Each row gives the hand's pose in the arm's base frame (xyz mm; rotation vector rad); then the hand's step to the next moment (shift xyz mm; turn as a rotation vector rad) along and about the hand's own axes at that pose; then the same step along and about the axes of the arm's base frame.
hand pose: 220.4 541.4 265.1 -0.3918 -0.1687 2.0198
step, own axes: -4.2 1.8 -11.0 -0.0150 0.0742 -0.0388
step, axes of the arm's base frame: 4.1 -5.1 -10.0 -0.0425 -0.0496 -0.0545
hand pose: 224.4 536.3 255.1 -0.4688 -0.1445 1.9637
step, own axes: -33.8 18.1 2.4 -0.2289 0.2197 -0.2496
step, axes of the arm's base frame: -4.1 -37.8 5.4 -0.0072 -0.3268 -0.2369
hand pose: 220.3 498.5 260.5 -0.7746 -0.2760 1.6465
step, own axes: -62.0 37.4 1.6 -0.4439 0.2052 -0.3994
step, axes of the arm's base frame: -27.6 -66.9 0.3 0.1063 -0.5612 -0.2690
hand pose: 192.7 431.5 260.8 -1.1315 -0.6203 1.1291
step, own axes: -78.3 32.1 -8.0 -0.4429 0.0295 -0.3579
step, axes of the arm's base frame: -33.1 -75.2 -21.7 0.1377 -0.5456 -0.0920
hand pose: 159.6 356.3 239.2 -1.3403 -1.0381 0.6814
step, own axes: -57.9 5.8 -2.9 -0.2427 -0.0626 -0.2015
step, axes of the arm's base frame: -20.9 -51.5 -17.4 0.0675 -0.3133 0.0268
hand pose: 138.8 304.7 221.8 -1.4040 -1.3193 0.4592
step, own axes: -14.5 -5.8 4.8 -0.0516 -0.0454 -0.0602
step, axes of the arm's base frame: -11.0 -11.9 -2.1 0.0146 -0.0813 0.0391
